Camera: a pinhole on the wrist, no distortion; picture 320 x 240 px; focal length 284.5 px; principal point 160.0 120.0 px. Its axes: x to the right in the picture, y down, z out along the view. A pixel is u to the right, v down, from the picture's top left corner.
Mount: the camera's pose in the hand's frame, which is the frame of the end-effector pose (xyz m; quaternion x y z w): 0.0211 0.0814 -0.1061 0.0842 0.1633 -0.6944 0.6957
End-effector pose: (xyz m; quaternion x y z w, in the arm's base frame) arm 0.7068 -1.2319 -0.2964 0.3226 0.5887 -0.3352 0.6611
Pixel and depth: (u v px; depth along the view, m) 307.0 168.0 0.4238
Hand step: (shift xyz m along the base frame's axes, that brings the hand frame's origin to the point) -0.0941 -0.3298 -0.1225
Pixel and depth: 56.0 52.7 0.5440
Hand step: 0.3327 -0.3501 0.0933
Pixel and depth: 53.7 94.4 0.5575
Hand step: 0.3482 -0.3578 0.0149
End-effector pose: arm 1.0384 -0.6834 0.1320 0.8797 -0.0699 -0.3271 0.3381
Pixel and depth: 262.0 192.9 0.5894
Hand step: -0.0712 -0.0335 -0.5229
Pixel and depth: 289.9 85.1 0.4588
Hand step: -0.1769 0.0643 -0.3246
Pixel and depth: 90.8 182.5 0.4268
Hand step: -0.0676 -0.2563 -0.2413
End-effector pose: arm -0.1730 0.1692 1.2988 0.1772 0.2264 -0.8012 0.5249
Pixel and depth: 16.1 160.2 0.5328
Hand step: 0.0571 -0.4350 0.2865
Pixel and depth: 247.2 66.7 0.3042
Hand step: -0.1088 -0.0417 0.1483
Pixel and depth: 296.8 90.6 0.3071
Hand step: -0.1648 -0.0321 0.1290
